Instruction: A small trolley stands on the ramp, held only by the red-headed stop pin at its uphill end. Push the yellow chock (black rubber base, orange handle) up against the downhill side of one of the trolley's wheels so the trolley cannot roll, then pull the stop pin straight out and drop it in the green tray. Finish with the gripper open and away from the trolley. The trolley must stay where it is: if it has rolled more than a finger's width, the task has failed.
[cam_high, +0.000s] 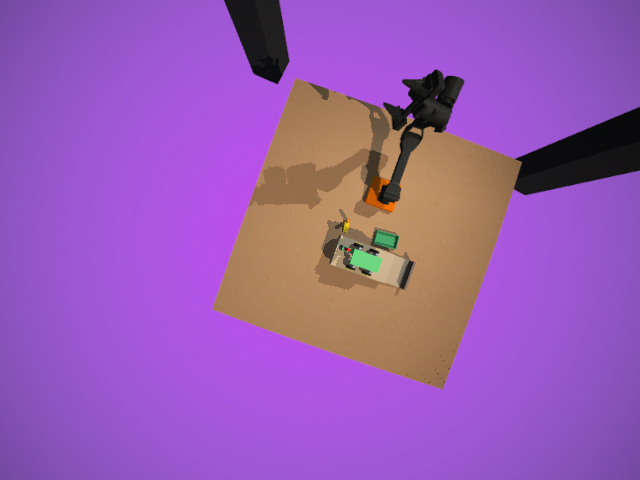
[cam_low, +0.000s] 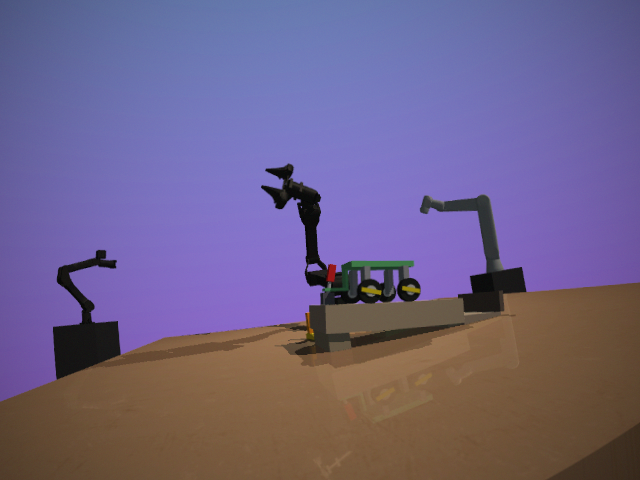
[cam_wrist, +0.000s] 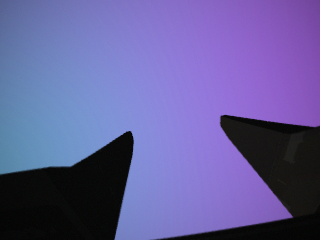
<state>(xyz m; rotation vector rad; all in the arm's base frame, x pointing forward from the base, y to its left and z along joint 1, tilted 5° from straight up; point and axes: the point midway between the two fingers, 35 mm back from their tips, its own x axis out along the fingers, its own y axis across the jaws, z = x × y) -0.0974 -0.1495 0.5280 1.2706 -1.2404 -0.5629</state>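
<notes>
The yellow chock is 530 mm below my gripper tip, 340 mm ahead of it and 90 mm to the left of it. Also, from my gripper tip: red-headed stop pin 450 mm ahead, 420 mm below, 120 mm to the left; then trolley 460 mm ahead, 440 mm below, 220 mm to the left; then dark end block 520 mm below, 480 mm to the left, 430 mm ahead.
</notes>
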